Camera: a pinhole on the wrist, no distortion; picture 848 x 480 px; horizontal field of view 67.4 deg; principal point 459.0 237.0 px. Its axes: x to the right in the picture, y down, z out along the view. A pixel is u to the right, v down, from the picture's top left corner.
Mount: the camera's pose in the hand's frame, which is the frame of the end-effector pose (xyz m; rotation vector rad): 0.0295 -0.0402 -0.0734 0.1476 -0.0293 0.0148
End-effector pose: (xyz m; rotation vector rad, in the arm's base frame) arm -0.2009 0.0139 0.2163 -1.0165 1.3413 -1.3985
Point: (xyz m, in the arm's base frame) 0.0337 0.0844 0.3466
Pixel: 145.7 183.5
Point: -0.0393 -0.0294 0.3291
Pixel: 402.3 177.6
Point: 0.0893 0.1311 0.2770
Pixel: 68.5 340.7
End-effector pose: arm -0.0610 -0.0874 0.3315 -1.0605 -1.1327 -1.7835
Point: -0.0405 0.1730 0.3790
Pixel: 410.3 312.7
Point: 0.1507 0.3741 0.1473
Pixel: 40.1 370.8
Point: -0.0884 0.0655 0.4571
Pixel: 669.1 342.5
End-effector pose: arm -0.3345 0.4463 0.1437 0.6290 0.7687 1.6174
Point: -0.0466 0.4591 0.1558
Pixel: 338.8 64.9
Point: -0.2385 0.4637 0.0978
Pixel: 329.4 43.1
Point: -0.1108 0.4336 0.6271
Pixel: outside the picture
